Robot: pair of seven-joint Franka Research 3 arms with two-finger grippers.
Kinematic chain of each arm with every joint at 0, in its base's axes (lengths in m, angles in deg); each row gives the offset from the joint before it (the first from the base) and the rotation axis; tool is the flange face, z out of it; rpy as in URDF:
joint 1: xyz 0 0 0.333 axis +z
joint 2: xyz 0 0 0 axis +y
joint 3: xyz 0 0 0.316 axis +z
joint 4: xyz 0.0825 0 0 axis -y
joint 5: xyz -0.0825 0 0.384 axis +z
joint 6: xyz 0 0 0 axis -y
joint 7: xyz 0.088 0 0 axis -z
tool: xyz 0 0 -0.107 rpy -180 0 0
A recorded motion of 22 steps. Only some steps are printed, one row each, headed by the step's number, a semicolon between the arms.
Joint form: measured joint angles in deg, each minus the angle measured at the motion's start. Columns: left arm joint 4, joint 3, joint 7, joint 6, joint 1, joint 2, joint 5; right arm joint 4, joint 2, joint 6, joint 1, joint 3, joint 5, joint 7.
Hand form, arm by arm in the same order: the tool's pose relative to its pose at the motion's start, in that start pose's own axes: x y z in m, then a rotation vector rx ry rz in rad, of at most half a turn. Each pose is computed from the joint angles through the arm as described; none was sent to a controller.
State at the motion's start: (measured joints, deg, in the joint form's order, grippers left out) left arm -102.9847 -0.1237 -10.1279 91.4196 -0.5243 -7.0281 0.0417; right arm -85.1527 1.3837 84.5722 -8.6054 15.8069 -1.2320 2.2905
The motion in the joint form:
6: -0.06 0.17 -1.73 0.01 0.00 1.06 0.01; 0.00 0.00 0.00 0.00 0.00 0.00 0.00
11: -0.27 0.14 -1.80 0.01 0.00 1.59 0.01; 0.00 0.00 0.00 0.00 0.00 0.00 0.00
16: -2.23 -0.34 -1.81 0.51 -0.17 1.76 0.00; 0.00 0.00 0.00 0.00 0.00 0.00 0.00
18: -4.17 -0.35 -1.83 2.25 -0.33 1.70 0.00; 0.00 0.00 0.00 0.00 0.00 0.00 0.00
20: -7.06 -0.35 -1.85 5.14 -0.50 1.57 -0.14; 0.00 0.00 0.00 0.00 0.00 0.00 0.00
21: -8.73 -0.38 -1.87 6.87 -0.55 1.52 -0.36; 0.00 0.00 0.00 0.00 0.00 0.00 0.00
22: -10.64 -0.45 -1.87 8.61 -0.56 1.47 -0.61; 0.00 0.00 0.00 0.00 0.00 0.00 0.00
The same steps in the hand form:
6: 0.0055 -0.0007 0.0096 0.0033 -0.0191 -0.0331; 0.0000 0.0000 0.0000 0.0000 0.0000 0.0000
11: 0.0078 0.0000 0.0160 0.0058 -0.0318 -0.0338; 0.0000 0.0000 0.0000 0.0000 0.0000 0.0000
16: 0.0065 0.0060 0.0329 0.0130 -0.0593 -0.0228; 0.0000 0.0000 0.0000 0.0000 0.0000 0.0000
18: 0.0069 0.0076 0.0459 0.0139 -0.0617 -0.0201; 0.0000 0.0000 0.0000 0.0000 0.0000 0.0000
20: 0.0072 0.0095 0.0645 0.0114 -0.0598 -0.0179; 0.0000 0.0000 0.0000 0.0000 0.0000 0.0000
21: 0.0072 0.0105 0.0754 0.0075 -0.0587 -0.0175; 0.0000 0.0000 0.0000 0.0000 0.0000 0.0000
22: 0.0064 0.0115 0.0883 0.0041 -0.0615 -0.0172; 0.0000 0.0000 0.0000 0.0000 0.0000 0.0000

